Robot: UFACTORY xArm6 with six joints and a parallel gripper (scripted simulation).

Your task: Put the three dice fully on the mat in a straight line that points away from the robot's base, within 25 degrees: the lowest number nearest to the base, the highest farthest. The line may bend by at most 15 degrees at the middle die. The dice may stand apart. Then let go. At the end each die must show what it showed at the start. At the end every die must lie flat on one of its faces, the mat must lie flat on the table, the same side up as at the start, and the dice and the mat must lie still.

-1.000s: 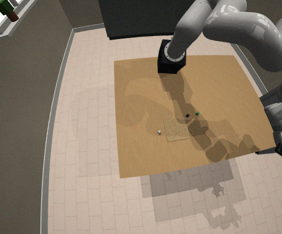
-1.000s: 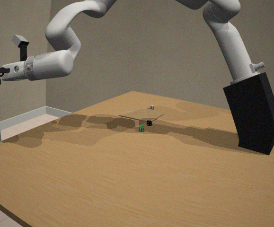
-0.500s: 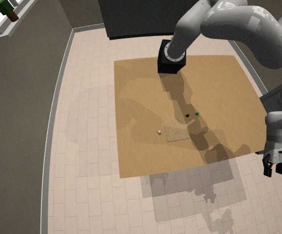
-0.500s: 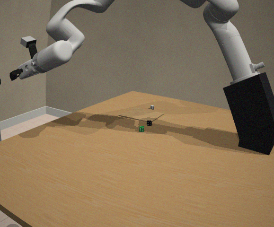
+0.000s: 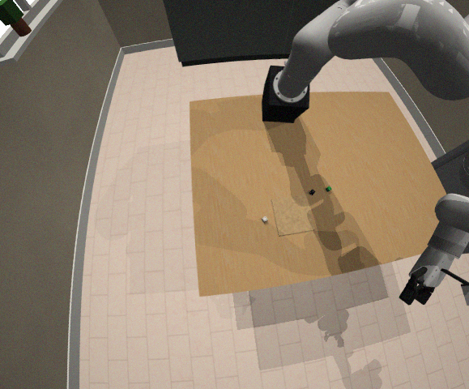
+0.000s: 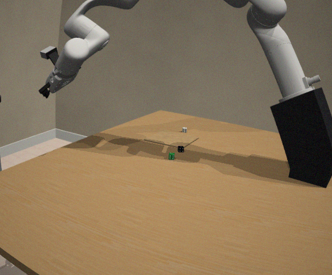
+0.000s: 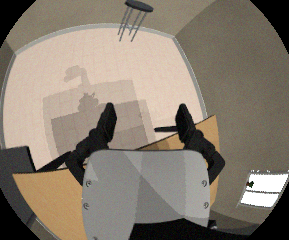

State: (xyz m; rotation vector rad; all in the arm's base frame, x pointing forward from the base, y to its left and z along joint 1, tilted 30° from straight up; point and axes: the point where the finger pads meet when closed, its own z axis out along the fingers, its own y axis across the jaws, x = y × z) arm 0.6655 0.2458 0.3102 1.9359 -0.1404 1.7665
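The white die is 36 cm to the right of my hand, 32 cm behind it and 17 cm below it. Also, from my hand: thin tan mat: 32 cm behind, 25 cm to the right, 18 cm below; black die: 40 cm behind, 17 cm below, 15 cm to the right; green die: 41 cm behind, 17 cm below, 8 cm to the right.
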